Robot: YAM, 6 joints.
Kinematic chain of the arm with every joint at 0, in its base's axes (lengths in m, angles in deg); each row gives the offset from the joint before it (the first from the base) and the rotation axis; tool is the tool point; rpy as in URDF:
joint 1: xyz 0 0 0.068 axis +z
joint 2: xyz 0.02 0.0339 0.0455 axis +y
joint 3: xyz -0.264 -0.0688 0 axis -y
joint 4: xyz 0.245 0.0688 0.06 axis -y
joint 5: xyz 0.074 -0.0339 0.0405 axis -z
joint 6: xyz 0.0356 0 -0.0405 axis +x
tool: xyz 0 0 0 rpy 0 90 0
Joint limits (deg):
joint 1: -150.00..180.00
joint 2: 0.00..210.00
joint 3: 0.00..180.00
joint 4: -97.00..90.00
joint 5: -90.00..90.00
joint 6: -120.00..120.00
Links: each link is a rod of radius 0.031 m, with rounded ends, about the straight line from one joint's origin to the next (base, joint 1, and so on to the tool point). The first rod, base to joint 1, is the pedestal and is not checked.
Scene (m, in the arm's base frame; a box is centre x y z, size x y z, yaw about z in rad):
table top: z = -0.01
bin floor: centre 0.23 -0.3 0 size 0.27 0.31 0.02 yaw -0.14
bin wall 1: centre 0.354 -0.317 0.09 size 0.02 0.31 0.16 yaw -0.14
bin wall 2: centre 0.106 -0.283 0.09 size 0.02 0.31 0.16 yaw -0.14
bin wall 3: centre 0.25 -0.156 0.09 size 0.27 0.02 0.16 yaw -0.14
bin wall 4: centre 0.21 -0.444 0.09 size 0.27 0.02 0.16 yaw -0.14
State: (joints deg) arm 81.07 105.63 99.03 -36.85 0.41 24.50
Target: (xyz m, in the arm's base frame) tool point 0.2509 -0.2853 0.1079
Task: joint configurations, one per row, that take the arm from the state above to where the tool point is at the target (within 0.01 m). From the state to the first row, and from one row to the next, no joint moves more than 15 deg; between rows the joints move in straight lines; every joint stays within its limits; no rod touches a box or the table.
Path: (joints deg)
1: 66.78 105.15 97.59 -37.63 1.73 24.50
2: 52.49 104.68 96.14 -38.40 3.04 24.50
3: 38.20 104.20 94.70 -39.18 4.36 24.50
4: 23.91 103.72 93.25 -39.96 5.67 24.50
5: 9.62 103.25 91.81 -40.73 6.99 24.50
6: -4.66 102.77 90.36 -41.51 8.30 24.50
7: -18.95 102.29 88.92 -42.28 9.62 24.50
8: -33.24 101.82 87.48 -43.06 10.93 24.50
9: -47.53 101.34 86.03 -43.84 12.25 24.50
10: -47.55 110.89 81.56 -43.47 12.07 24.50
11: -47.56 120.45 77.09 -43.09 11.90 24.50

